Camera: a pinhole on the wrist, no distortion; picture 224 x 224 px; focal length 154.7 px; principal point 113.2 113.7 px. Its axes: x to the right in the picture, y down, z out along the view. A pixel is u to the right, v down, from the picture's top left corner.
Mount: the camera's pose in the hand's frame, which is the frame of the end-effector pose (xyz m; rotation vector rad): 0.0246 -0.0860 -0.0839 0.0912 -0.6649 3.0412
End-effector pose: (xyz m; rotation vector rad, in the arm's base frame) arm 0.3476 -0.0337 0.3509 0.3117 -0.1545 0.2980
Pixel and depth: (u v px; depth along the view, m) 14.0 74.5 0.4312
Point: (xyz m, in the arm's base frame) 0.6749 -0.2110 0.6824
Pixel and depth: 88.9 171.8 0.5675
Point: 0.6009 -0.5777 0.5495
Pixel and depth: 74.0 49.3 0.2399
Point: 0.4557 -0.1499 0.5051
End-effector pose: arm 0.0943 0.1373 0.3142 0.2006 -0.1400 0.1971
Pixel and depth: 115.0 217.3 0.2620
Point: 0.1858 -0.2156 0.3320
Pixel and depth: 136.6 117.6 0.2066
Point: 0.1225 -0.0535 0.3826
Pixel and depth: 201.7 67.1 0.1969
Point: 0.0296 -0.0113 0.4044
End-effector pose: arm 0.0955 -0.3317 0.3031 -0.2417 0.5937 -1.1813
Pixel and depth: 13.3 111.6 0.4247
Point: 0.1257 -0.7603 0.5652
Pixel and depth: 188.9 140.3 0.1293
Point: -0.0238 -0.3651 0.4122
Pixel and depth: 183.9 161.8 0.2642
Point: -0.0685 -0.3707 0.5641
